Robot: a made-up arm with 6 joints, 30 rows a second.
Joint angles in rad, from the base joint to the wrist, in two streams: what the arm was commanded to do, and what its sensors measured. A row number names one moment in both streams.
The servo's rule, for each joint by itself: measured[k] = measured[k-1] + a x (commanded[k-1-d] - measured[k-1]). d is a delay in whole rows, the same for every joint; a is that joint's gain. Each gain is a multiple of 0.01, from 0.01 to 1. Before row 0 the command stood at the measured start. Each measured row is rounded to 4 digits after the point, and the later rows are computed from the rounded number. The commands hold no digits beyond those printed.
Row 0, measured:
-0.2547, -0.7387, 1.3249, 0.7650, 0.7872, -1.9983
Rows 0 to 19, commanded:
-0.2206, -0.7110, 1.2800, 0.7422, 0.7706, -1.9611
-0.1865, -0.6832, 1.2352, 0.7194, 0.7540, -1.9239
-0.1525, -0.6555, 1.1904, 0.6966, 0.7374, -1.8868
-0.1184, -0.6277, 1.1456, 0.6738, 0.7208, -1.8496
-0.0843, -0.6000, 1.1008, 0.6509, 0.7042, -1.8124
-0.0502, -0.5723, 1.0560, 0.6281, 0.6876, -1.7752
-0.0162, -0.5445, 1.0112, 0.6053, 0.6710, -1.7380
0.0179, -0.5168, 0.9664, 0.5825, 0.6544, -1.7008
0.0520, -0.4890, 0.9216, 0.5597, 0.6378, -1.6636
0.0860, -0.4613, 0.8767, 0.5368, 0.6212, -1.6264
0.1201, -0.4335, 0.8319, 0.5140, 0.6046, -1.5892
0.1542, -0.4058, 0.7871, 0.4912, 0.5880, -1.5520
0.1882, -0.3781, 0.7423, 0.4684, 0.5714, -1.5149
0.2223, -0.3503, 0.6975, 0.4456, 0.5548, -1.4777
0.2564, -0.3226, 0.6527, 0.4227, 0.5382, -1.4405
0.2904, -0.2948, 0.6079, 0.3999, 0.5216, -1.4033
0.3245, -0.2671, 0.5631, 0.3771, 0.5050, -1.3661
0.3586, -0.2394, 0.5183, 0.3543, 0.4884, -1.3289
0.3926, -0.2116, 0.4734, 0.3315, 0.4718, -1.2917
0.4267, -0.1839, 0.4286, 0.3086, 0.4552, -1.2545
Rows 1 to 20, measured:
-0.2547, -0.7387, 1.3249, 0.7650, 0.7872, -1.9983
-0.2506, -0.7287, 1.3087, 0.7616, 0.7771, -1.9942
-0.2429, -0.7123, 1.2822, 0.7553, 0.7630, -1.9865
-0.2321, -0.6919, 1.2492, 0.7465, 0.7474, -1.9755
-0.2185, -0.6688, 1.2119, 0.7356, 0.7312, -1.9617
-0.2024, -0.6440, 1.1719, 0.7229, 0.7147, -1.9453
-0.1841, -0.6182, 1.1302, 0.7087, 0.6982, -1.9266
-0.1640, -0.5917, 1.0874, 0.6932, 0.6816, -1.9059
-0.1422, -0.5647, 1.0438, 0.6766, 0.6650, -1.8833
-0.1189, -0.5374, 0.9998, 0.6591, 0.6484, -1.8591
-0.0943, -0.5100, 0.9555, 0.6408, 0.6318, -1.8335
-0.0686, -0.4825, 0.9110, 0.6218, 0.6152, -1.8066
-0.0419, -0.4549, 0.8664, 0.6022, 0.5986, -1.7786
-0.0143, -0.4273, 0.8217, 0.5821, 0.5820, -1.7496
0.0141, -0.3996, 0.7770, 0.5616, 0.5654, -1.7197
0.0432, -0.3719, 0.7323, 0.5408, 0.5488, -1.6890
0.0729, -0.3441, 0.6875, 0.5197, 0.5322, -1.6576
0.1031, -0.3164, 0.6427, 0.4983, 0.5156, -1.6255
0.1338, -0.2887, 0.5979, 0.4767, 0.4990, -1.5929
0.1649, -0.2609, 0.5531, 0.4549, 0.4824, -1.5598
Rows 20 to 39, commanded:
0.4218, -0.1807, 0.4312, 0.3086, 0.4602, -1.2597
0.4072, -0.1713, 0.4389, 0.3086, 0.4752, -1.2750
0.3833, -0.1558, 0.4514, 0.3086, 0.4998, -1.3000
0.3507, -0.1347, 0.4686, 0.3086, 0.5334, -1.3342
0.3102, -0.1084, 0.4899, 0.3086, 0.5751, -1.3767
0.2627, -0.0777, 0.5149, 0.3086, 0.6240, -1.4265
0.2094, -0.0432, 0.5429, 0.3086, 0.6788, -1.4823
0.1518, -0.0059, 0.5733, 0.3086, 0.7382, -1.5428
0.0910, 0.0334, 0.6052, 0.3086, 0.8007, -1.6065
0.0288, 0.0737, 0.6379, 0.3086, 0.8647, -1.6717
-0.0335, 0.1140, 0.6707, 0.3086, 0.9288, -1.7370
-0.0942, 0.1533, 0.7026, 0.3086, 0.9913, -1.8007
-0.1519, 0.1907, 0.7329, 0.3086, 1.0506, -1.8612
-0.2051, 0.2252, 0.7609, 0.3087, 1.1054, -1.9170
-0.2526, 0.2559, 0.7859, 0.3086, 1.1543, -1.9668
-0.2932, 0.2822, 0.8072, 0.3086, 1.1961, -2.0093
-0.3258, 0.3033, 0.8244, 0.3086, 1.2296, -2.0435
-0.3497, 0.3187, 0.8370, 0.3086, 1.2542, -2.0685
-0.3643, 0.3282, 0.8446, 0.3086, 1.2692, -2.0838
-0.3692, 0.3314, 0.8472, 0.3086, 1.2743, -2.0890
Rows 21 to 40, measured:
0.1963, -0.2332, 0.5083, 0.4330, 0.4658, -1.5262
0.2234, -0.2143, 0.4805, 0.4143, 0.4624, -1.4969
0.2455, -0.1988, 0.4655, 0.3984, 0.4702, -1.4725
0.2620, -0.1833, 0.4604, 0.3849, 0.4883, -1.4535
0.2726, -0.1658, 0.4634, 0.3735, 0.5158, -1.4404
0.2771, -0.1451, 0.4729, 0.3638, 0.5520, -1.4334
0.2754, -0.1208, 0.4880, 0.3555, 0.5959, -1.4326
0.2675, -0.0929, 0.5078, 0.3485, 0.6465, -1.4381
0.2536, -0.0616, 0.5314, 0.3425, 0.7024, -1.4496
0.2341, -0.0274, 0.5580, 0.3374, 0.7624, -1.4669
0.2095, 0.0090, 0.5868, 0.3331, 0.8248, -1.4894
0.1803, 0.0468, 0.6170, 0.3294, 0.8882, -1.5166
0.1474, 0.0851, 0.6478, 0.3263, 0.9511, -1.5479
0.1115, 0.1231, 0.6784, 0.3236, 1.0118, -1.5824
0.0735, 0.1599, 0.7081, 0.3214, 1.0689, -1.6192
0.0344, 0.1945, 0.7361, 0.3195, 1.1210, -1.6574
-0.0049, 0.2261, 0.7617, 0.3179, 1.1668, -1.6961
-0.0434, 0.2539, 0.7843, 0.3165, 1.2051, -1.7343
-0.0802, 0.2772, 0.8033, 0.3153, 1.2351, -1.7711
-0.1143, 0.2956, 0.8182, 0.3143, 1.2559, -1.8055

